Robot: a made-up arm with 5 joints. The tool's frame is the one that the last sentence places.
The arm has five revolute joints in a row. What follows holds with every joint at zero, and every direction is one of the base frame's. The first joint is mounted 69 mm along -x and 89 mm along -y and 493 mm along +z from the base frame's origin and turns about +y. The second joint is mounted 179 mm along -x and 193 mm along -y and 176 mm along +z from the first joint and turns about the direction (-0.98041, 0.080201, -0.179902). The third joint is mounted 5 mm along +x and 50 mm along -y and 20 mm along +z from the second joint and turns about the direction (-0.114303, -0.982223, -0.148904). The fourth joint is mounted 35 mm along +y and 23 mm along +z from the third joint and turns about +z. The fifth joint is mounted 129 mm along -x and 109 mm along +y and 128 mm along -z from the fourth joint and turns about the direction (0.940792, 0.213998, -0.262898). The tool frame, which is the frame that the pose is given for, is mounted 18 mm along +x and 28 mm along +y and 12 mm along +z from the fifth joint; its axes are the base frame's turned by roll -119.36, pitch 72.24 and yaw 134.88 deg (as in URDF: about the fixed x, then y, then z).
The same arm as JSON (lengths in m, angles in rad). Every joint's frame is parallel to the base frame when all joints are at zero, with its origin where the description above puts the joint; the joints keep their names.
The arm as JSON. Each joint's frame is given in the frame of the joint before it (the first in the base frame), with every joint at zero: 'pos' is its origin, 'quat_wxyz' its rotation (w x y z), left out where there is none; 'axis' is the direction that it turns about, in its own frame. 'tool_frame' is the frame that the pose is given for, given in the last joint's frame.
{
  "length_unit": "m",
  "angle_unit": "rad",
  "joints": [
    {
      "joint": "joint 1",
      "pos": [
        -0.069,
        -0.089,
        0.493
      ],
      "axis": "+y"
    },
    {
      "joint": "joint 2",
      "pos": [
        -0.179,
        -0.193,
        0.176
      ],
      "axis": [
        -0.98041,
        0.080201,
        -0.179902
      ]
    },
    {
      "joint": "joint 3",
      "pos": [
        0.005,
        -0.05,
        0.02
      ],
      "axis": [
        -0.114303,
        -0.982223,
        -0.148904
      ]
    },
    {
      "joint": "joint 4",
      "pos": [
        0.0,
        0.035,
        0.023
      ],
      "axis": "+z"
    },
    {
      "joint": "joint 5",
      "pos": [
        -0.129,
        0.109,
        -0.128
      ],
      "axis": [
        0.940792,
        0.213998,
        -0.262898
      ]
    }
  ],
  "tool_frame": {
    "pos": [
      0.018,
      0.028,
      0.012
    ],
    "quat_wxyz": [
      0.313461,
      0.542332,
      0.529768,
      -0.571808
    ]
  }
}

